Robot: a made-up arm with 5 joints. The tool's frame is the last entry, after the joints.
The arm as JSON. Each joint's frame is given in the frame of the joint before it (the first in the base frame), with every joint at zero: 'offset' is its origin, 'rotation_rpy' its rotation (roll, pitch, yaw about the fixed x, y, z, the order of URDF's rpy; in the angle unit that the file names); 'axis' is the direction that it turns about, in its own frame. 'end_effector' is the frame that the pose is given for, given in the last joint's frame.
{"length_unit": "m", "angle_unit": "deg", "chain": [
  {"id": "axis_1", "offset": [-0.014, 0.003, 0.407], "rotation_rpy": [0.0, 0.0, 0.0], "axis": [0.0, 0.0, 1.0]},
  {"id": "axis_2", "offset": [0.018, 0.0, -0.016], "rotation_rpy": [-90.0, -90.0, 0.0], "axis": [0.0, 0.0, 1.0]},
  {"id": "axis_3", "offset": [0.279, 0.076, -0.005], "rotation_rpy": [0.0, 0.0, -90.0], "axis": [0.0, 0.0, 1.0]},
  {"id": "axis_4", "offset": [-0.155, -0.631, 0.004], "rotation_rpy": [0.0, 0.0, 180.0], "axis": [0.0, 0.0, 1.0]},
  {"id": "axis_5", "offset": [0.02, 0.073, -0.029], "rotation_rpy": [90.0, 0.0, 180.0], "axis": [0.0, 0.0, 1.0]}
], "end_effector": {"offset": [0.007, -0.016, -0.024], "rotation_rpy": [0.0, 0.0, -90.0]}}
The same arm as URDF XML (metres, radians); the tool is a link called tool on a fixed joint. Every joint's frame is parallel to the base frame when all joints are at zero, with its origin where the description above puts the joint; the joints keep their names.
<robot name="arm">
  <joint name="axis_1" type="continuous">
    <parent link="base"/>
    <child link="link1"/>
    <origin xyz="-0.014 0.003 0.407"/>
    <axis xyz="0 0 1"/>
  </joint>
  <joint name="axis_2" type="continuous">
    <parent link="link1"/>
    <child link="link2"/>
    <origin xyz="0.018 0 -0.016"/>
    <axis xyz="0 1 0"/>
  </joint>
  <joint name="axis_3" type="continuous">
    <parent link="link2"/>
    <child link="link3"/>
    <origin xyz="0.076 -0.005 0.279"/>
    <axis xyz="0 1 0"/>
  </joint>
  <joint name="axis_4" type="continuous">
    <parent link="link3"/>
    <child link="link4"/>
    <origin xyz="0.155 0.004 -0.631"/>
    <axis xyz="0 1 0"/>
  </joint>
  <joint name="axis_5" type="continuous">
    <parent link="link4"/>
    <child link="link5"/>
    <origin xyz="0.02 -0.029 -0.073"/>
    <axis xyz="0 0 -1"/>
  </joint>
  <joint name="tool_joint" type="fixed">
    <parent link="link5"/>
    <child link="tool"/>
    <origin xyz="-0.007 -0.016 0.024" rpy="3.1416 0 -1.5708"/>
  </joint>
  <link name="base"/>
  <link name="link1"/>
  <link name="link2"/>
  <link name="link3"/>
  <link name="link4"/>
  <link name="link5"/>
  <link name="tool"/>
</robot>

